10 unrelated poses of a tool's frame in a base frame.
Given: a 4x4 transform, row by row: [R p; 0 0 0 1], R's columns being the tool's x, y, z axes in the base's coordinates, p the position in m. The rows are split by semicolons.
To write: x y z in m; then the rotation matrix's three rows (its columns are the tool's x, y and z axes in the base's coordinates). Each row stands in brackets. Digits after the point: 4 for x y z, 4 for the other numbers.
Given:
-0.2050 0.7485 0.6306 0.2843; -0.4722 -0.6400 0.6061 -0.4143; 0.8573 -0.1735 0.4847 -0.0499; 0 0 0 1
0.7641 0.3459 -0.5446 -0.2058; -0.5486 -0.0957 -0.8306 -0.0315; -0.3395 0.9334 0.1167 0.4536; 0 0 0 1
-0.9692 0.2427 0.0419 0.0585; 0.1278 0.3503 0.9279 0.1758; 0.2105 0.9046 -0.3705 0.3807; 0 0 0 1
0.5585 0.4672 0.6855 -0.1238; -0.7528 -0.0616 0.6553 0.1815; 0.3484 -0.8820 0.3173 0.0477; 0 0 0 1
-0.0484 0.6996 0.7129 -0.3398; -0.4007 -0.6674 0.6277 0.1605; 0.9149 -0.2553 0.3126 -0.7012; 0 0 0 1
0.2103 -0.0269 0.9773 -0.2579; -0.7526 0.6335 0.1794 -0.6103; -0.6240 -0.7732 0.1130 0.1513; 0 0 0 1
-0.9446 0.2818 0.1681 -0.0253; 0.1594 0.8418 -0.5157 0.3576; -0.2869 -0.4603 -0.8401 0.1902; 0 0 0 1
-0.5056 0.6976 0.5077 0.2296; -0.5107 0.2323 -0.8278 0.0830; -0.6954 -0.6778 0.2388 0.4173; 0 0 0 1
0.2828 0.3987 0.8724 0.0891; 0.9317 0.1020 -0.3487 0.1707; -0.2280 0.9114 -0.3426 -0.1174; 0 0 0 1
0.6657 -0.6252 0.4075 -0.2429; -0.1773 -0.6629 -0.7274 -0.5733; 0.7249 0.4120 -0.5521 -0.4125; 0 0 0 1
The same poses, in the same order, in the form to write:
[0.2843 -0.4143 -0.0499], [[-0.2050 0.7485 0.6306], [-0.4722 -0.6400 0.6061], [0.8573 -0.1735 0.4847]]
[-0.2058 -0.0315 0.4536], [[0.7641 0.3459 -0.5446], [-0.5486 -0.0957 -0.8306], [-0.3395 0.9334 0.1167]]
[0.0585 0.1758 0.3807], [[-0.9692 0.2427 0.0419], [0.1278 0.3503 0.9279], [0.2105 0.9046 -0.3705]]
[-0.1238 0.1815 0.0477], [[0.5585 0.4672 0.6855], [-0.7528 -0.0616 0.6553], [0.3484 -0.8820 0.3173]]
[-0.3398 0.1605 -0.7012], [[-0.0484 0.6996 0.7129], [-0.4007 -0.6674 0.6277], [0.9149 -0.2553 0.3126]]
[-0.2579 -0.6103 0.1513], [[0.2103 -0.0269 0.9773], [-0.7526 0.6335 0.1794], [-0.6240 -0.7732 0.1130]]
[-0.0253 0.3576 0.1902], [[-0.9446 0.2818 0.1681], [0.1594 0.8418 -0.5157], [-0.2869 -0.4603 -0.8401]]
[0.2296 0.0830 0.4173], [[-0.5056 0.6976 0.5077], [-0.5107 0.2323 -0.8278], [-0.6954 -0.6778 0.2388]]
[0.0891 0.1707 -0.1174], [[0.2828 0.3987 0.8724], [0.9317 0.1020 -0.3487], [-0.2280 0.9114 -0.3426]]
[-0.2429 -0.5733 -0.4125], [[0.6657 -0.6252 0.4075], [-0.1773 -0.6629 -0.7274], [0.7249 0.4120 -0.5521]]

